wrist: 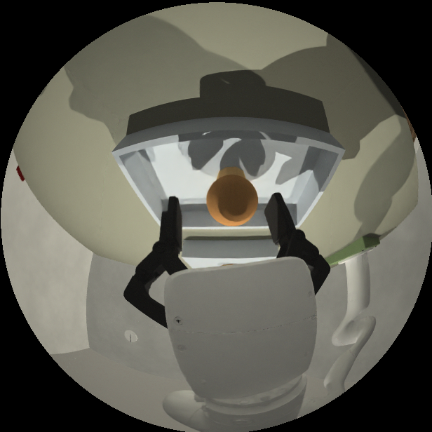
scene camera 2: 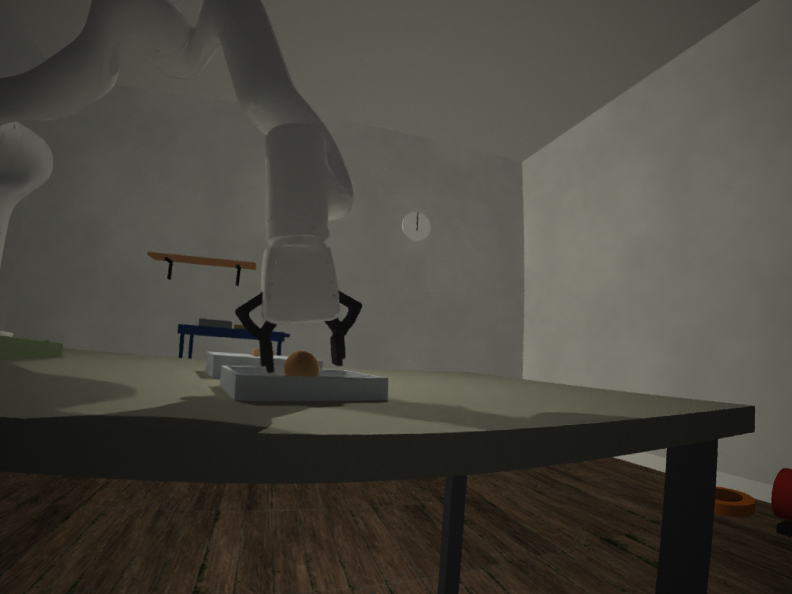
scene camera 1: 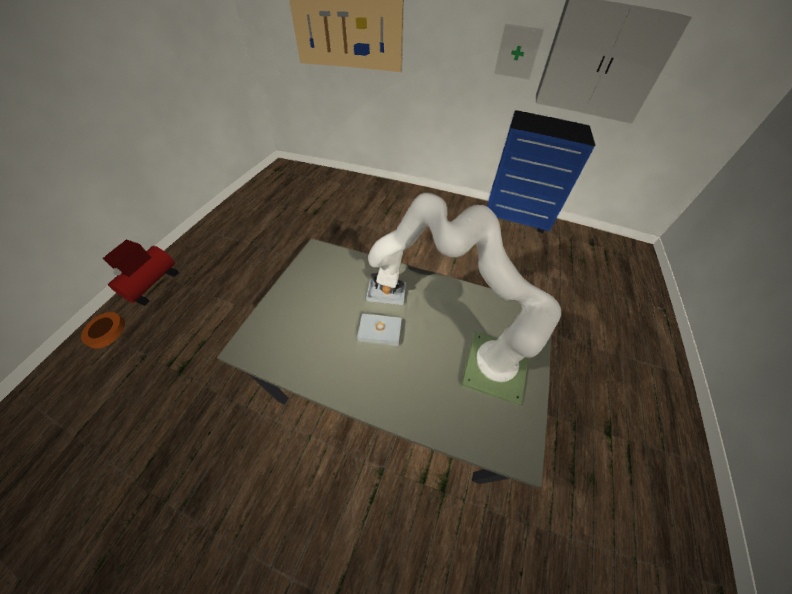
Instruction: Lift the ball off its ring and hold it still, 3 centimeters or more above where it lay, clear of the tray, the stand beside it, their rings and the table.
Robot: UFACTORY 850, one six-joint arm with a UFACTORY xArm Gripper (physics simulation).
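Observation:
The orange ball (scene camera 1: 386,290) (scene camera 2: 300,364) (wrist: 232,201) sits in the light grey tray (scene camera 1: 385,301) (scene camera 2: 319,389) (wrist: 225,125). Part of its ring (wrist: 231,172) shows beside it in the wrist view. My gripper (scene camera 1: 386,288) (scene camera 2: 303,366) (wrist: 225,202) is open and points down, low over the tray. Its two black fingers stand on either side of the ball, with a gap on each side in the wrist view. The nearby stand (scene camera 1: 371,336) (scene camera 2: 216,364) (wrist: 230,248) bears an orange ring (scene camera 1: 375,326) (scene camera 2: 256,352).
The tray walls rise around the ball, near the fingers. The tray and the stand rest close together on the grey-green table (scene camera 1: 307,332) (scene camera 2: 511,396). The arm's green base plate (scene camera 1: 473,377) (scene camera 2: 28,348) (wrist: 357,248) lies at another part of the table.

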